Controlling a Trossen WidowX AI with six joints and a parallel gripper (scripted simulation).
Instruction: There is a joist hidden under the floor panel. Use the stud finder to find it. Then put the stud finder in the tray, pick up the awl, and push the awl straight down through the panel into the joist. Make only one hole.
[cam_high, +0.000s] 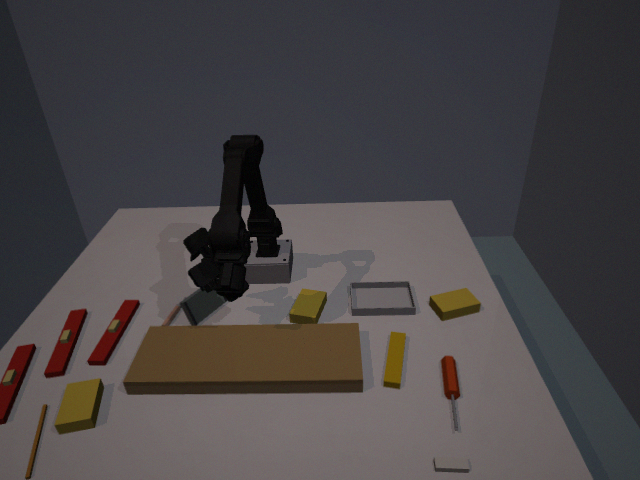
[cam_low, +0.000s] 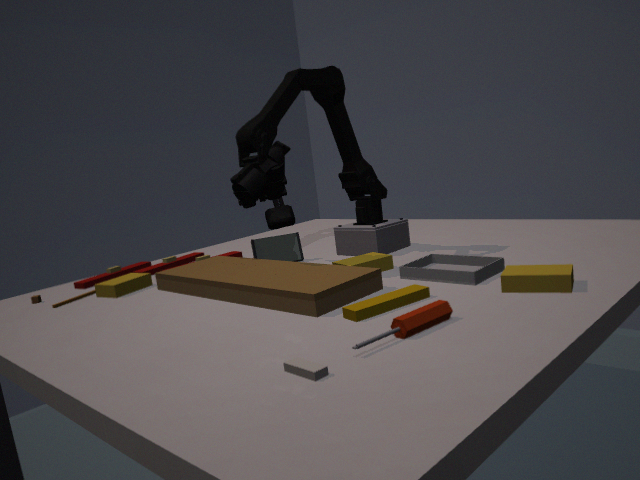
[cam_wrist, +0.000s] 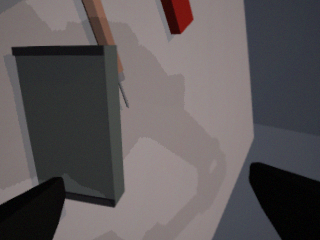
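My gripper tip is 110 mm above the stud finder, 40 mm past it and 30 mm to the left of it. From my gripper tip the other things lie so: thin stick 390 mm ahead, 260 mm to the right, 130 mm below; then awl 120 mm below, 100 mm to the right, 10 mm behind; then grey tray 460 mm to the left, 120 mm below, 60 mm behind.
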